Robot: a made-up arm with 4 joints.
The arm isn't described. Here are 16 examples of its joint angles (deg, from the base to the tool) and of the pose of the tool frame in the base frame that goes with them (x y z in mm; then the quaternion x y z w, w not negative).
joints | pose
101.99 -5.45 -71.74 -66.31 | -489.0 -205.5 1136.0 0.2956 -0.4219 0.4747 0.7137
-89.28 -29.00 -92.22 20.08 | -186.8 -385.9 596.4 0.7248 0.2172 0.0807 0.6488
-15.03 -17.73 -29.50 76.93 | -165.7 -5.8 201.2 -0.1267 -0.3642 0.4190 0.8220
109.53 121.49 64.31 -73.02 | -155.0 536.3 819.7 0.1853 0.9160 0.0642 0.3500
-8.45 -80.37 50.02 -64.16 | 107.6 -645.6 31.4 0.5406 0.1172 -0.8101 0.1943
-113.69 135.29 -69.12 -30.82 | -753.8 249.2 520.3 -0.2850 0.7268 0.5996 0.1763
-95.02 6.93 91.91 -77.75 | 131.7 -366.4 388.9 -0.3239 -0.2275 -0.6539 0.6448
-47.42 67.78 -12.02 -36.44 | 188.1 304.1 256.4 -0.2017 0.1646 0.0559 0.9639
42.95 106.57 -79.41 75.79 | -235.1 -179.8 589.5 -0.6965 0.1536 0.6196 0.3277
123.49 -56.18 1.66 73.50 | -140.9 131.5 959.4 -0.0547 -0.9926 0.0265 0.1054
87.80 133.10 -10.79 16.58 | 297.9 -55.1 877.9 -0.8608 -0.3149 -0.3468 0.1991
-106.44 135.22 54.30 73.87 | -356.6 -181.1 -0.2 -0.4715 -0.3505 0.8088 0.0272
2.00 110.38 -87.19 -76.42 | 420.1 287.1 293.3 -0.3444 0.3033 -0.2404 0.8553
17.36 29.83 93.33 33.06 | 550.3 -275.9 816.0 -0.5172 -0.4308 -0.5922 0.4431
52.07 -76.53 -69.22 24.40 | -58.3 -328.8 490.0 0.4794 -0.6712 0.4954 0.2726
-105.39 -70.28 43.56 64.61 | -581.1 81.1 103.7 -0.1487 0.7286 -0.1474 0.6522
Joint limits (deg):
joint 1: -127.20..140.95
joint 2: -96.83..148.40
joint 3: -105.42..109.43
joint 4: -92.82..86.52
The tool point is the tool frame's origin. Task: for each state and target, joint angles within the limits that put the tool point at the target. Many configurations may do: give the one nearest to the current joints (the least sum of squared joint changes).
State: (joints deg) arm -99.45 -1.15 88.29 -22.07
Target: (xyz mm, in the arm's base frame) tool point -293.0 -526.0 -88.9
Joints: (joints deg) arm -94.81 -23.05 104.24 3.94
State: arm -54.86 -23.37 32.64 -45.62
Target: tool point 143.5 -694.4 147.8
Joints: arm -40.06 -40.00 9.46 -72.53
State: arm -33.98 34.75 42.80 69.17
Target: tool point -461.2 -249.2 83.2
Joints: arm -70.69 36.78 17.75 85.57
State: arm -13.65 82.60 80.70 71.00
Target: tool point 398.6 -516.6 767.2
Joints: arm 24.06 51.33 109.43 85.98
